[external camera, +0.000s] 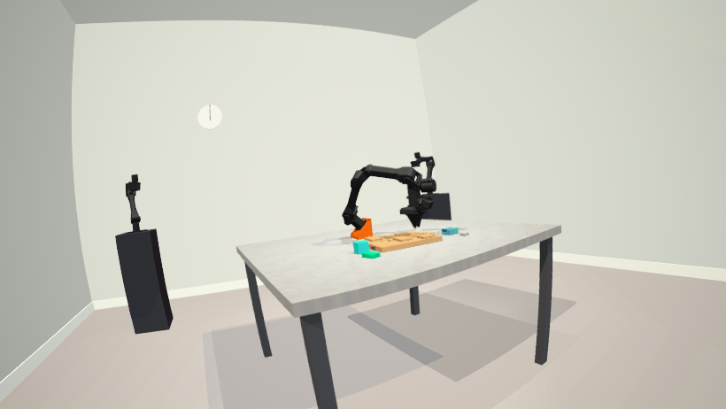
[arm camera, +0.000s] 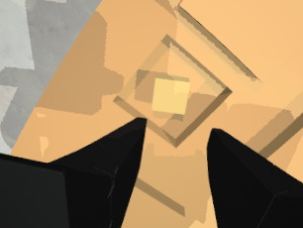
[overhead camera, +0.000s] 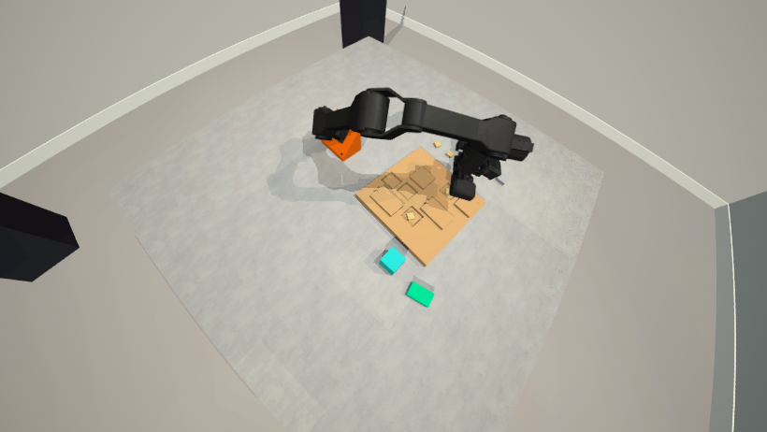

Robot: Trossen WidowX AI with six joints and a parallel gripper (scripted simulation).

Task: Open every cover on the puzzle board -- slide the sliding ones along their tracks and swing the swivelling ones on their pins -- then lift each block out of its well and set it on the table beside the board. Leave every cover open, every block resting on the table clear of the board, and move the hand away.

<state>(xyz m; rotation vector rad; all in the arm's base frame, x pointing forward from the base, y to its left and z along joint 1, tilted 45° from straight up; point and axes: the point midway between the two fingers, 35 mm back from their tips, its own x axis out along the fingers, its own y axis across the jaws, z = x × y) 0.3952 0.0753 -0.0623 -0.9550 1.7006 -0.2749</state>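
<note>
Right now the cyan block is 29 cm to the right of my gripper tip, 4 cm below it and 1 cm ahead of it. From my gripper tip the other things lie so: green block 31 cm to the right, 12 cm ahead, 5 cm below; then small grey block 20 cm to the left, 11 cm ahead, 6 cm below.
</note>
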